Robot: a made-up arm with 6 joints.
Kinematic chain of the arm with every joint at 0, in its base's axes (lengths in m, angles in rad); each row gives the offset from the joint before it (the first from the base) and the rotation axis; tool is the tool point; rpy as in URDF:
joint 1: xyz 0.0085 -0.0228 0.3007 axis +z
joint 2: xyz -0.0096 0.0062 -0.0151 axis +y
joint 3: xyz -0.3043 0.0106 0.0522 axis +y
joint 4: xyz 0.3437 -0.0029 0.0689 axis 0.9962 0 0.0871
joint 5: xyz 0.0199 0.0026 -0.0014 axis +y
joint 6: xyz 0.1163 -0.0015 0.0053 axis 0.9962 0 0.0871
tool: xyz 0.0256 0.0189 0.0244 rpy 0 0 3.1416
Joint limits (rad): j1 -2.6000..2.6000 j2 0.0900..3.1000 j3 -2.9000..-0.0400 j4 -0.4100..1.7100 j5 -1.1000..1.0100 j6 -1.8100..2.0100
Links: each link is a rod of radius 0.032 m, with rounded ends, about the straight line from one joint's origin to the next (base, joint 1, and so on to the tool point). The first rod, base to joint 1, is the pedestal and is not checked.
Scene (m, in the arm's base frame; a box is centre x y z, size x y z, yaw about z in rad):
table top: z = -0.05
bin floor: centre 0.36 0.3 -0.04 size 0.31 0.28 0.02 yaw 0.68
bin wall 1: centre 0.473 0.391 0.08 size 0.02 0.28 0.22 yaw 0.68
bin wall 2: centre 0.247 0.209 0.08 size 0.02 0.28 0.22 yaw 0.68
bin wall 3: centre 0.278 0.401 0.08 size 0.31 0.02 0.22 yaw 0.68
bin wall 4: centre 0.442 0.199 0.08 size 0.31 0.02 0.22 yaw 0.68
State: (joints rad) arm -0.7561 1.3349 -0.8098 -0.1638 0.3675 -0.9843
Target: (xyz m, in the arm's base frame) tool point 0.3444 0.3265 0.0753
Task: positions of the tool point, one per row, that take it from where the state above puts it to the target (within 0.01 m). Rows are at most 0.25 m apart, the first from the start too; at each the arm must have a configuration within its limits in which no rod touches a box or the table.
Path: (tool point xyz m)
1: 0.3961 -0.2108 0.4694
2: 0.4186 -0.1152 0.5866
3: 0.3889 -0.0166 0.7006
4: 0.3100 0.0600 0.8040
5: 0.4361 0.1456 0.6512
6: 0.4810 0.2398 0.4606
7: 0.4444 0.3090 0.2595
8: 0.3444 0.3265 0.0753

